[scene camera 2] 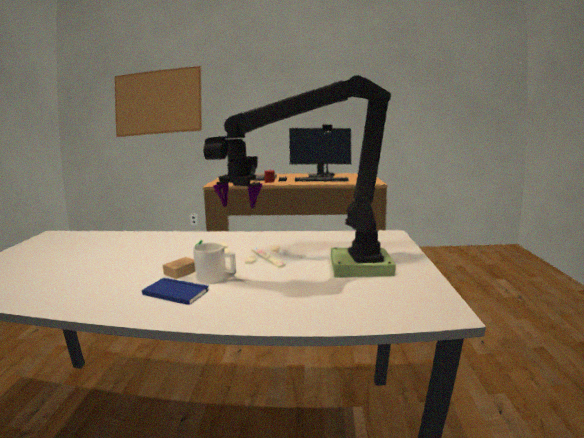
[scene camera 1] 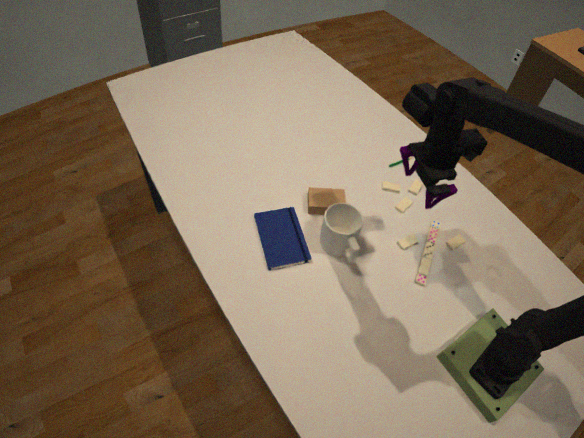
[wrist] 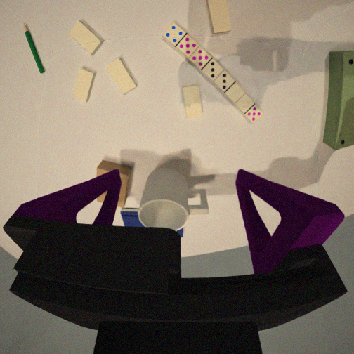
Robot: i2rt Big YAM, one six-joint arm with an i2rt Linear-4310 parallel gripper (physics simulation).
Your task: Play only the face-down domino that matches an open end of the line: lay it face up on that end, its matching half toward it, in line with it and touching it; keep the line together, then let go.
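Frame: origin at the arm's base, x back, y up, z left, level; metres.
Where they show: gripper, fingertip midpoint: [scene camera 2: 238, 207] [scene camera 1: 418, 191]; arm's base at its link origin: [scene camera 2: 365, 256] [scene camera 1: 496, 367].
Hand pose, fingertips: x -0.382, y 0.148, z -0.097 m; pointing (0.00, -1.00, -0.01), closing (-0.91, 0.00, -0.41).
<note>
Each offset is from my fingertips to the centre of the thing. "pt": to the spot under its first point.
The domino line @[pt dz -0.029, dx +0.087, dy -0.174 m] [scene camera 1: 428, 252] [scene camera 2: 268, 257] [wrist: 218, 75] lies face up and diagonal in the wrist view. Its upper-left end half is blue, seemingly four dots; its lower-right end half has five magenta dots. Several plain face-down dominoes lie apart from it: one @[dz -0.013, dx +0.030, dy -0.178 m] [scene camera 1: 407, 242] [wrist: 192, 101] on its mug side, one @[dz -0.120, dx +0.117, dy -0.178 m] [scene camera 1: 455, 243] [wrist: 219, 16] on the opposite side, and three more [wrist: 86, 37] [wrist: 84, 85] [wrist: 121, 75] grouped beyond its blue end. Their faces are hidden. My gripper [scene camera 1: 419, 190] [scene camera 2: 239, 206] [wrist: 178, 175] is open and empty, high above the table.
A pale mug @[dz +0.134, dx -0.070, dy -0.135 m] [scene camera 1: 343, 220] [scene camera 2: 211, 262] [wrist: 164, 205] stands beside a brown block @[dz +0.072, dx -0.189, dy -0.167 m] [scene camera 1: 326, 201] [scene camera 2: 179, 267] and a blue notebook @[dz +0.230, dx -0.178, dy -0.176 m] [scene camera 1: 282, 238] [scene camera 2: 175, 290]. A green pencil [wrist: 34, 50] lies beyond the grouped dominoes. The green arm base [scene camera 1: 462, 350] [scene camera 2: 362, 270] stands past the magenta end.
</note>
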